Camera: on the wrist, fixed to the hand. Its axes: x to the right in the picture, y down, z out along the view.
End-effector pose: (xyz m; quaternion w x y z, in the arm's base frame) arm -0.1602 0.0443 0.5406 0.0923 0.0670 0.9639 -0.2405
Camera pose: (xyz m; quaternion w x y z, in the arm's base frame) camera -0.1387 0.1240 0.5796 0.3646 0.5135 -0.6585 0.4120
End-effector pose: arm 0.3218 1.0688 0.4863 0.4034 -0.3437 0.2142 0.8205
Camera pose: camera 0.3132 0.9816 0.4609 0.8323 -0.4984 0.1965 0.1421
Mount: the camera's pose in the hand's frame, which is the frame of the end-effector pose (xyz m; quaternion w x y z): -0.0224 0.0559 -0.0686 0.6658 0.2158 0.2611 -0.6648
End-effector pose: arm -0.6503 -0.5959 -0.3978 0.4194 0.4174 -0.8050 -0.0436
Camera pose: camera -0.6303 -0.5246 -0.3444 0.3704 0.9149 -0.1584 -0.0251
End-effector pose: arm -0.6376 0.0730 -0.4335 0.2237 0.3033 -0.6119 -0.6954
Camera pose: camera -0.5772 0.0308 -0.3796 0.2190 -0.8386 0.2974 0.4005
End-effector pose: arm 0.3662 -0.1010 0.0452 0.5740 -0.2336 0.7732 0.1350
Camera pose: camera 0.2860 -0.0813 0.0841 0.3204 -0.5809 0.5385 -0.5195
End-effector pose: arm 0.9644 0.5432 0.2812 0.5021 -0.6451 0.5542 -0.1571
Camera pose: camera 0.8736 0.5369 0.2738 0.2244 -0.6485 0.0373 -0.7264
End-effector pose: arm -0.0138 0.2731 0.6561 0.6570 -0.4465 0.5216 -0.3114
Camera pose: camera -0.0889 0.2975 0.6103 0.1906 -0.4209 0.1548 -0.8732
